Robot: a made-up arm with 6 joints.
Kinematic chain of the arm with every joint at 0, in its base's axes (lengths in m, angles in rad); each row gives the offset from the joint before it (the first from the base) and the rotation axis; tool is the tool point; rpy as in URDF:
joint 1: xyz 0 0 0.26 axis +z
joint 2: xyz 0 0 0 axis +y
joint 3: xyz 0.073 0 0.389 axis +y
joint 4: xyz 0.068 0 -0.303 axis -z
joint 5: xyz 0 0 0 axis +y
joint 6: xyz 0.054 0 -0.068 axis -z
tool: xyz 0 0 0 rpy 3.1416 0 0
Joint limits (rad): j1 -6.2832..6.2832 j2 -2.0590..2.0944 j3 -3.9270..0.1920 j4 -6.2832..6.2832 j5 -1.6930..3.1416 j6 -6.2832..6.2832
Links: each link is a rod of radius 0.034 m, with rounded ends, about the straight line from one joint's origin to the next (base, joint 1, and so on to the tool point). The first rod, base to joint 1, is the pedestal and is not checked.
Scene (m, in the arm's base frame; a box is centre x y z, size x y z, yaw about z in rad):
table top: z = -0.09
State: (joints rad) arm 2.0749 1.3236 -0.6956 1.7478 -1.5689 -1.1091
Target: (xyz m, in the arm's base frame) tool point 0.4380 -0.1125 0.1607
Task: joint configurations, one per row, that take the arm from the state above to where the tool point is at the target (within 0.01 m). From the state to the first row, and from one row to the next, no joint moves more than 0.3 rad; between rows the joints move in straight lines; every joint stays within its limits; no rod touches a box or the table.
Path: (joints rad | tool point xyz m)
1: 1.8053 1.2803 -0.7399 1.7330 -1.5472 -1.1091 | -0.0063 0.3207 0.0573
2: 1.5357 1.2370 -0.7843 1.7182 -1.5255 -1.1091 | 0.0813 0.3304 0.0665
3: 1.2661 1.1937 -0.8286 1.7034 -1.5039 -1.1091 | 0.1734 0.3152 0.0775
4: 0.9965 1.1504 -0.8729 1.6887 -1.4822 -1.1091 | 0.2626 0.2734 0.0904
5: 0.7268 1.1071 -0.9173 1.6739 -1.4605 -1.1091 | 0.3411 0.2055 0.1051
6: 0.4572 1.0638 -0.9616 1.6591 -1.4388 -1.1091 | 0.4009 0.1145 0.1217
7: 0.1876 1.0205 -1.0060 1.6443 -1.4171 -1.1091 | 0.4349 0.0060 0.1403
8: -0.0820 0.9772 -1.0503 1.6295 -1.3954 -1.1091 | 0.4380 -0.1125 0.1607

